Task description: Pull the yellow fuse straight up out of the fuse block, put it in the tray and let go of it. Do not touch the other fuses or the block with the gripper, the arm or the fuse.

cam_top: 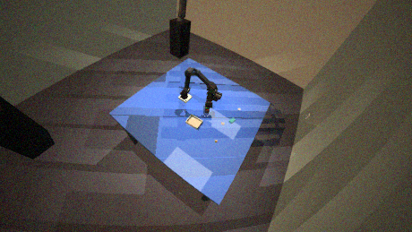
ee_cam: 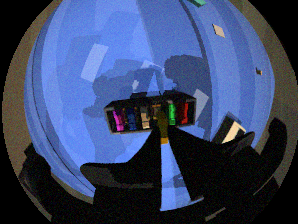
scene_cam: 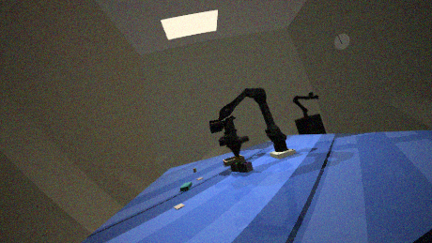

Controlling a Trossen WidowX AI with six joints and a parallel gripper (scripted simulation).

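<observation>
Right now my gripper tip is 220 mm to the left of the tray and 70 mm above it. The rest, counted from my gripper tip: yellow fuse (10 mm below); red fuse (50 mm below, 30 mm to the right, 20 mm ahead).
</observation>
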